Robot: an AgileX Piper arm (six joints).
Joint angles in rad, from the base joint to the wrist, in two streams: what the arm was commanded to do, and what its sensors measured. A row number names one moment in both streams.
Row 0, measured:
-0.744 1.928 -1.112 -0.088 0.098 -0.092
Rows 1 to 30, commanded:
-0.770 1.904 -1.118 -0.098 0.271 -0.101
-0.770 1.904 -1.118 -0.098 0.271 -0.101
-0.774 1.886 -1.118 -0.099 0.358 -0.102
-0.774 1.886 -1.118 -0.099 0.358 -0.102
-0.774 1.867 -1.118 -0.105 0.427 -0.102
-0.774 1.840 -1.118 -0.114 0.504 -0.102
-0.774 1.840 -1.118 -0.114 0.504 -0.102
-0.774 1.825 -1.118 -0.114 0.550 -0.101
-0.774 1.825 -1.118 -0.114 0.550 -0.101
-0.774 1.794 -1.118 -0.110 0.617 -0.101
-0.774 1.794 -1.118 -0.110 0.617 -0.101
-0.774 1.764 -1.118 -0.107 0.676 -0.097
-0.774 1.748 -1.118 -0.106 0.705 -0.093
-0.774 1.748 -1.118 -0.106 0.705 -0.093
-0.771 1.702 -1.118 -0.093 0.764 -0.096
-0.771 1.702 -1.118 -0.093 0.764 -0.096
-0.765 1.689 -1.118 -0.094 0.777 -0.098
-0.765 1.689 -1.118 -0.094 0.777 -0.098
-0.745 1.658 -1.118 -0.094 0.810 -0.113
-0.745 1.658 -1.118 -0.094 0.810 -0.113
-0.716 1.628 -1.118 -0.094 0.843 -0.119
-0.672 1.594 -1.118 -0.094 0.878 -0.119
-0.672 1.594 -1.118 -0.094 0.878 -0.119
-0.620 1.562 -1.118 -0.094 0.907 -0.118
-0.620 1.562 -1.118 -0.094 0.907 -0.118
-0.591 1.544 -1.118 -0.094 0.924 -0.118
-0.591 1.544 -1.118 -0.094 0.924 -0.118
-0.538 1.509 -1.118 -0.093 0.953 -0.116
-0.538 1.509 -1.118 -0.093 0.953 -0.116
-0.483 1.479 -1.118 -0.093 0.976 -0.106
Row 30, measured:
-0.550 1.525 -1.112 -0.094 0.932 -0.111
